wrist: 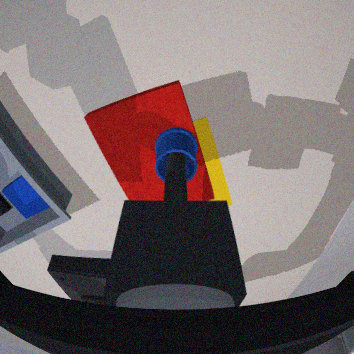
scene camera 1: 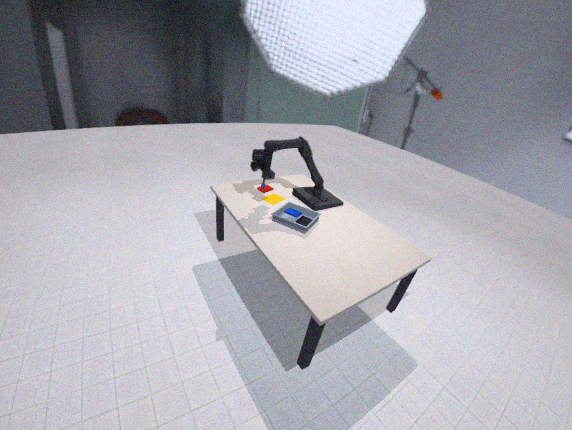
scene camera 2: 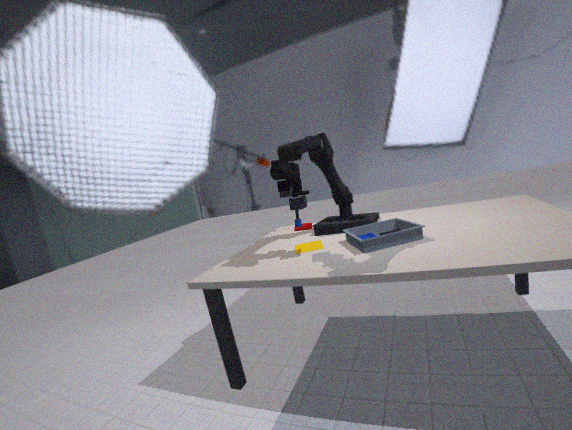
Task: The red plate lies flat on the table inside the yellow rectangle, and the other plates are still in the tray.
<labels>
my suction cup: holds a red plate
a blue plate: on a grey tray
</labels>
